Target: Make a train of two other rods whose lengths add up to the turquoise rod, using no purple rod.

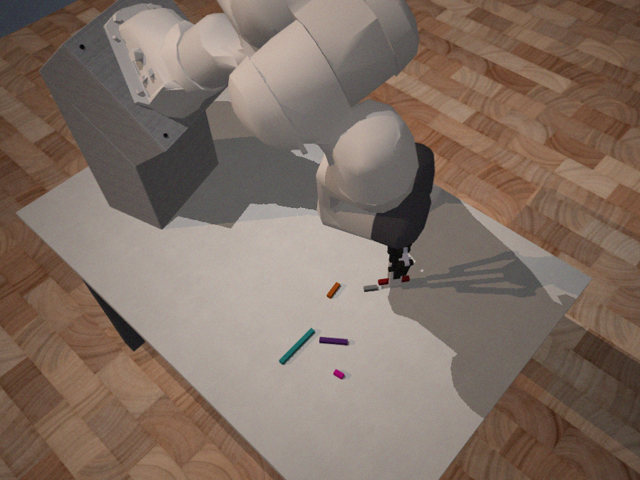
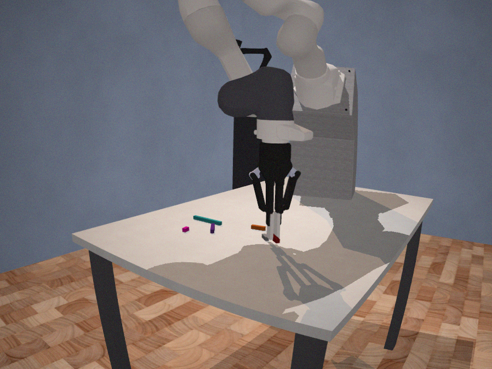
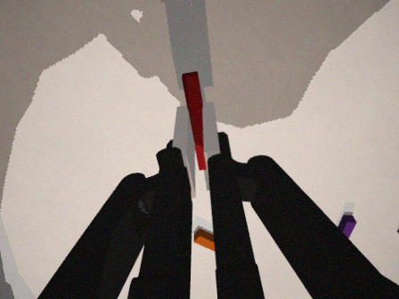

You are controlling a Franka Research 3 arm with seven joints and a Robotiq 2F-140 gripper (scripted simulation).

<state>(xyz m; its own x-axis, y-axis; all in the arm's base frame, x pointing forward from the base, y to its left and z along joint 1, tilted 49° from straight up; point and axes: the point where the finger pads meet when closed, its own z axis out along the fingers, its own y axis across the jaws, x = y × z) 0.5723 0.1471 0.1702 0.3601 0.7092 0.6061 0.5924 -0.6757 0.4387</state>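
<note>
The grey rod lies 3 cm behind my hand, 5 cm to the right of it and 5 cm below it. Also, from my hand: purple rod 2 cm ahead, 20 cm to the right, 5 cm below; red rod 3 cm below; orange rod 8 cm behind, 11 cm to the right, 5 cm below.
</note>
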